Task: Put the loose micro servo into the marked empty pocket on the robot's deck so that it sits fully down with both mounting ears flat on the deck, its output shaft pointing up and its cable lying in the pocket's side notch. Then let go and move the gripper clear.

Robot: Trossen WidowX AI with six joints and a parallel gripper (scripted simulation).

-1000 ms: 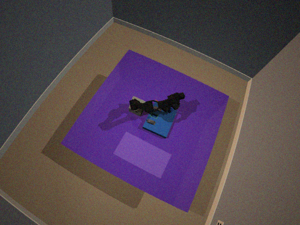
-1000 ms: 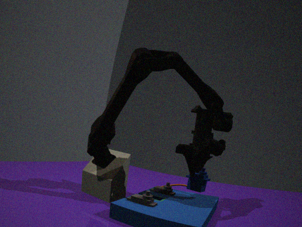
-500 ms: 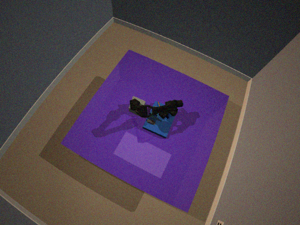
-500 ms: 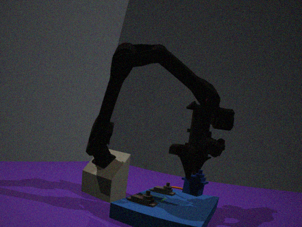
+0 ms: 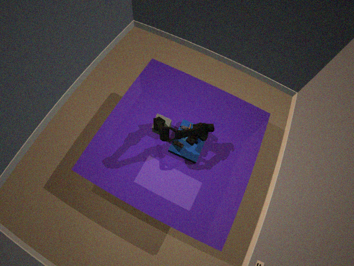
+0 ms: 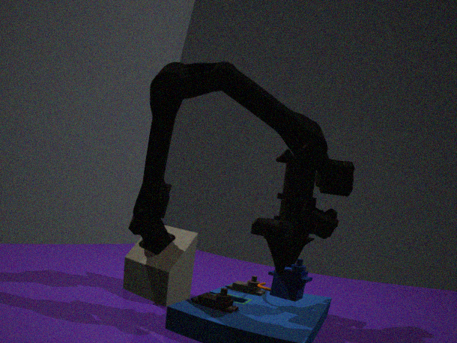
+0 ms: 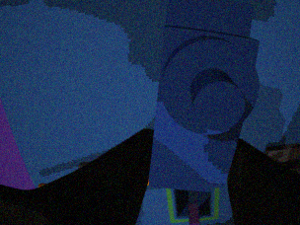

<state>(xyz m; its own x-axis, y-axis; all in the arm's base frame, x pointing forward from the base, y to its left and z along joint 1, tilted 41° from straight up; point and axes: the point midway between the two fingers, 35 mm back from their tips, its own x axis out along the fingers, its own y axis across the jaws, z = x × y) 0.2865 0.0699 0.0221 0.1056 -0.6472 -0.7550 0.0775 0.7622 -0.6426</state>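
Right now my gripper tip is 100 mm above the deck and 10 mm short of it.
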